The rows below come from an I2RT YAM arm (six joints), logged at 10 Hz.
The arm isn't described. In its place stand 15 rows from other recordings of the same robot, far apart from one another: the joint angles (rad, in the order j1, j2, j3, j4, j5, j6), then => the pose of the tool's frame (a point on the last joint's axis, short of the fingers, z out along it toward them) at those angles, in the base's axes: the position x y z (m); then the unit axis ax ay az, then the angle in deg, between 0 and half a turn.
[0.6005 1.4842 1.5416 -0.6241 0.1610 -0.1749] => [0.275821 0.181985 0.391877 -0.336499 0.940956 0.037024 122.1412]
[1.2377 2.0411 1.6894 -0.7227 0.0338 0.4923] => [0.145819 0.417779 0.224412 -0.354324 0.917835 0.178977 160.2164]
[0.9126 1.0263 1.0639 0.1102 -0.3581 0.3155] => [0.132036 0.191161 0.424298 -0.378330 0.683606 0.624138 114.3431]
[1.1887 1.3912 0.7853 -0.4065 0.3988 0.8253] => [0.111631 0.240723 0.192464 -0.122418 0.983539 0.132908 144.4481]
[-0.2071 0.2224 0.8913 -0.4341 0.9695 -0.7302] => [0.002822 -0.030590 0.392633 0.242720 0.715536 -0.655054 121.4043]
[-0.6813 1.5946 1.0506 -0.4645 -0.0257 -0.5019] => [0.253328 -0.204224 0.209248 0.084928 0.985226 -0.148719 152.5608]
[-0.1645 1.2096 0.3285 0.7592 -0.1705 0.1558] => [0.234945 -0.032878 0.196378 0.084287 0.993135 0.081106 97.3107]
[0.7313 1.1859 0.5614 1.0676 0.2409 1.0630] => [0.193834 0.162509 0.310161 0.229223 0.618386 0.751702 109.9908]
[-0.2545 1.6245 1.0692 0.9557 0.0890 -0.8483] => [0.361921 -0.097420 0.341607 -0.175560 0.750476 -0.637153 91.7094]
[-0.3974 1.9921 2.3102 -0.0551 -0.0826 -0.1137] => [0.413872 -0.170530 0.516494 0.084404 0.956859 -0.278023 78.6370]
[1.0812 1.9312 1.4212 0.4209 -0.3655 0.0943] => [0.206522 0.414623 0.283759 -0.514259 0.661380 0.545998 122.8973]
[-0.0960 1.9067 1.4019 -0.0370 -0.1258 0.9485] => [0.442524 -0.038126 0.240401 0.449065 0.848721 0.279307 129.7549]
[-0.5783 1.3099 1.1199 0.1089 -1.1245 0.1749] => [0.262822 -0.133205 0.373978 -0.139686 0.926144 0.350351 100.3569]
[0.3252 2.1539 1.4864 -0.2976 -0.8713 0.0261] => [0.417806 0.169619 0.149660 -0.258385 0.853453 0.452610 157.4130]
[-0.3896 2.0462 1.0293 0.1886 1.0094 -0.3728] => [0.343388 -0.173568 0.102933 0.183756 0.820845 -0.540784 165.3944]
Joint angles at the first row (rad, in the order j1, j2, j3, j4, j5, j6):
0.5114, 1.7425, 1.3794, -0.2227, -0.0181, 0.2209
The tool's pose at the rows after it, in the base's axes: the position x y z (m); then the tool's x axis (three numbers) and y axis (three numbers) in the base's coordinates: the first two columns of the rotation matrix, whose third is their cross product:
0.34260, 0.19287, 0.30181, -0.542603, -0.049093, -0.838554, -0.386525, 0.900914, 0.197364
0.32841, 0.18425, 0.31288, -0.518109, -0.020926, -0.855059, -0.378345, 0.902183, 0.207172
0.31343, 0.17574, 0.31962, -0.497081, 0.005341, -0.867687, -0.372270, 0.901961, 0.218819
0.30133, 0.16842, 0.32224, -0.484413, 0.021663, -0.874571, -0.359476, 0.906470, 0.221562
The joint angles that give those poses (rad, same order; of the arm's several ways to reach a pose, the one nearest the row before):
0.5118, 1.6740, 1.3599, -0.2186, -0.0107, 0.2248
0.5112, 1.6019, 1.3125, -0.2060, -0.0005, 0.2375
0.5117, 1.5298, 1.2550, -0.1879, 0.0074, 0.2507
0.5121, 1.4729, 1.2061, -0.1793, 0.0232, 0.2592

